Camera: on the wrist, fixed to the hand. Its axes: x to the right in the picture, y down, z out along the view.
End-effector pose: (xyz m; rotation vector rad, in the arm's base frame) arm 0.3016 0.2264 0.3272 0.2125 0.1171 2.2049
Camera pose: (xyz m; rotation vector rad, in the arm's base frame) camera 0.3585 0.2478 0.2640 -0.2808 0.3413 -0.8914
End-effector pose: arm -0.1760 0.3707 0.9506 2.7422 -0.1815 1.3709
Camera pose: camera -0.2208 0.4452 0.9617 0.0376 2.2612 0.1809
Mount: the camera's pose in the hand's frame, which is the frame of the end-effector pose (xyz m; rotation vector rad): -0.0233 -0.0676 -0.0507 0.0955 0.3583 -3.1052
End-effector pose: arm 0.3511 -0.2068 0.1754 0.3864 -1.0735 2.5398
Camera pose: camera 0.3950 -0.1310 0.1751 0.5737 0.3697 -0.2922
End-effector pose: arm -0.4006 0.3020 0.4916 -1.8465 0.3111 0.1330
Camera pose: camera -0.4074 0.2750 0.5747 -0.3820 -2.1590 -2.0501
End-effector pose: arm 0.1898 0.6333 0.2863 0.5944 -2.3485 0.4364
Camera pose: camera 0.2673 0.6064 0.3172 2.3938 0.7105 -0.7470
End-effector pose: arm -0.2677 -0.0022 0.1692 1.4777 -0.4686 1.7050
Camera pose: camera -0.2487 0.0675 0.1196 0.2778 1.4553 -0.7325
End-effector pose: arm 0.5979 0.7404 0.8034 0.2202 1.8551 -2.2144
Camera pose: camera 0.5992 0.8033 0.8645 1.1464 -0.1492 0.2915
